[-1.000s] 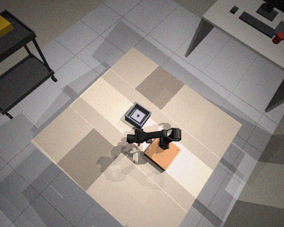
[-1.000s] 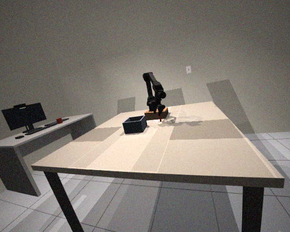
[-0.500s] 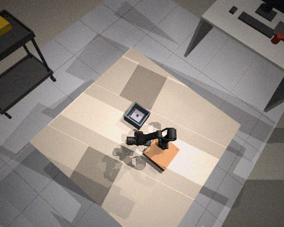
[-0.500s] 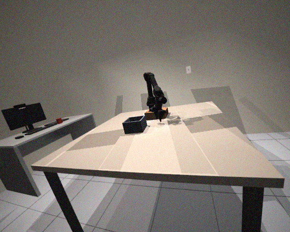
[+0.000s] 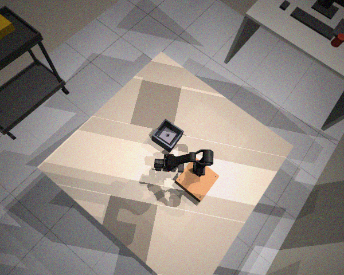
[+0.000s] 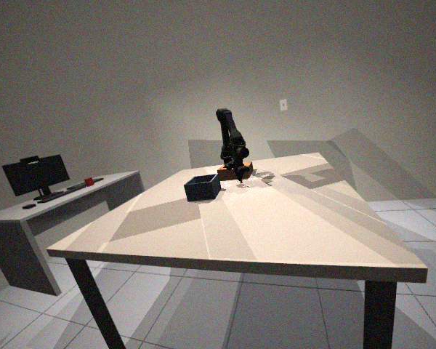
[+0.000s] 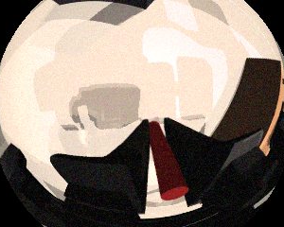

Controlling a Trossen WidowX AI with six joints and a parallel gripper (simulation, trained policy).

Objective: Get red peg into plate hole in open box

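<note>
Right now my gripper tip is 18 cm to the left of the pale plate, 15 cm short of it and 3 cm below it. From my gripper tip the other things lie so: red peg 2 cm above, 1 cm to the left, 1 cm behind; dark box 18 cm to the right, 15 cm ahead, 1 cm above.
</note>
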